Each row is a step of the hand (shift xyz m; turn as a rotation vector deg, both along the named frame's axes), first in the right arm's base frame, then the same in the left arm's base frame.
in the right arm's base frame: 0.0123 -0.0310 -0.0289 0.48 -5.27 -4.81
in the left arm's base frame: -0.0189 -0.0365 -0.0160 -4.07 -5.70 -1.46
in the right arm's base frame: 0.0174 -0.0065 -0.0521 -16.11 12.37 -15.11
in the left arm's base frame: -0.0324 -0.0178 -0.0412 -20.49 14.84 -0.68
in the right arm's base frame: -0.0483 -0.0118 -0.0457 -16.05 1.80 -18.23
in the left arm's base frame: -0.0662 -0.0016 0.0134 -23.92 4.48 0.86
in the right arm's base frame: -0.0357 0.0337 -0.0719 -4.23 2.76 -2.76
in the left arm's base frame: -0.0758 0.0342 -0.0258 -4.45 3.58 0.68
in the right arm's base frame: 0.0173 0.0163 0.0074 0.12 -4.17 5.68
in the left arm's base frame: 0.0176 0.0109 -0.0139 4.27 -3.28 4.54
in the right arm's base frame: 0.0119 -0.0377 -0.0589 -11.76 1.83 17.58
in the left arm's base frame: -0.0439 -0.0464 -0.0310 7.44 7.51 18.41
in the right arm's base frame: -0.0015 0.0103 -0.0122 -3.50 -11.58 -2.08
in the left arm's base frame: -0.0098 0.0087 -0.0093 -4.77 -10.08 5.14
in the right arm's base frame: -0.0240 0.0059 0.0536 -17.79 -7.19 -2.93
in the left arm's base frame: 0.0297 0.0195 0.0472 -13.43 -1.60 13.93
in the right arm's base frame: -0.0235 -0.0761 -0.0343 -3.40 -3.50 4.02
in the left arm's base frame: -0.0482 -0.0686 0.0222 0.93 -1.76 6.00
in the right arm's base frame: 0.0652 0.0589 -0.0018 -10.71 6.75 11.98
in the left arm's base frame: 0.0420 0.0350 -0.0688 3.99 11.14 12.80
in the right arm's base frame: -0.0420 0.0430 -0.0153 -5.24 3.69 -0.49
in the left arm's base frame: -0.0331 0.0517 0.0087 -3.13 5.05 2.45
